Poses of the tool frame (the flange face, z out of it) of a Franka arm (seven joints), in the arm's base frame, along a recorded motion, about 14 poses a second.
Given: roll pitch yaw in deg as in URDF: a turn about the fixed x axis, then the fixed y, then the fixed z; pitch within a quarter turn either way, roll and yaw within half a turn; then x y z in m.
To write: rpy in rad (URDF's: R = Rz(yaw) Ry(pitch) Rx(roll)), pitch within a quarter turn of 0, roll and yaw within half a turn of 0; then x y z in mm. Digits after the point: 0 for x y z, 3 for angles.
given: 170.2 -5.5 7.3 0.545 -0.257 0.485
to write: 2.971 -0.096 0.127 545 -257 485
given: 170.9 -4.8 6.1 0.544 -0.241 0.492
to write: 2.983 -0.084 0.106 544 -241 492
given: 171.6 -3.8 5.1 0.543 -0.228 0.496
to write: 2.995 -0.066 0.089 543 -228 496
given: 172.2 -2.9 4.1 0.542 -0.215 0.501
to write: 3.005 -0.051 0.072 542 -215 501
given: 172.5 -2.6 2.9 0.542 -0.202 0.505
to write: 3.011 -0.045 0.051 542 -202 505
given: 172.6 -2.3 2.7 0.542 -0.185 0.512
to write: 3.012 -0.040 0.047 542 -185 512
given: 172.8 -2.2 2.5 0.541 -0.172 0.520
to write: 3.016 -0.038 0.044 541 -172 520
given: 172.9 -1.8 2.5 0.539 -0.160 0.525
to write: 3.018 -0.031 0.044 539 -160 525
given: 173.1 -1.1 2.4 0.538 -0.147 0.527
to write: 3.021 -0.019 0.042 538 -147 527
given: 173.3 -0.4 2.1 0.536 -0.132 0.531
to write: 3.025 -0.007 0.037 536 -132 531
